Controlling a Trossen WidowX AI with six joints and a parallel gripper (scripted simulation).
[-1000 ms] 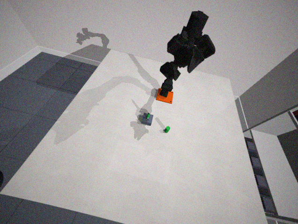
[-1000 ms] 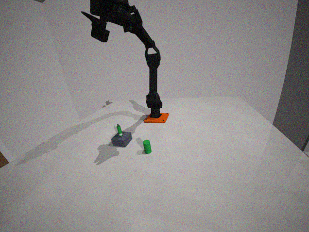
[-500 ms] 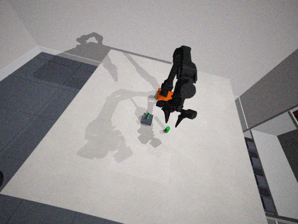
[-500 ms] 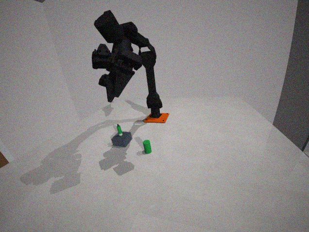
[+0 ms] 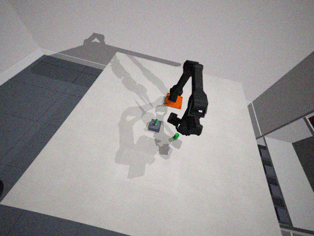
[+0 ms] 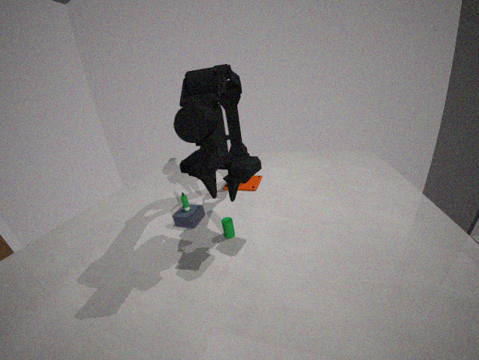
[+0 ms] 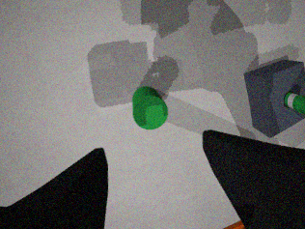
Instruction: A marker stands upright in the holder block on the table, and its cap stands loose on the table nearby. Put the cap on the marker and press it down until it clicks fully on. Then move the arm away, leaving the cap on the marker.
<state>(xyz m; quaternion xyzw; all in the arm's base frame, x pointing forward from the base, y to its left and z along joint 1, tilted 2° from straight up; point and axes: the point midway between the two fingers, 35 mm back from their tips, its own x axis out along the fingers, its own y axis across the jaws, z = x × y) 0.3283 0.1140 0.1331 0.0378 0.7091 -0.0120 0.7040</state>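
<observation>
Now: gripper tip 9 cm above the green cap.
</observation>
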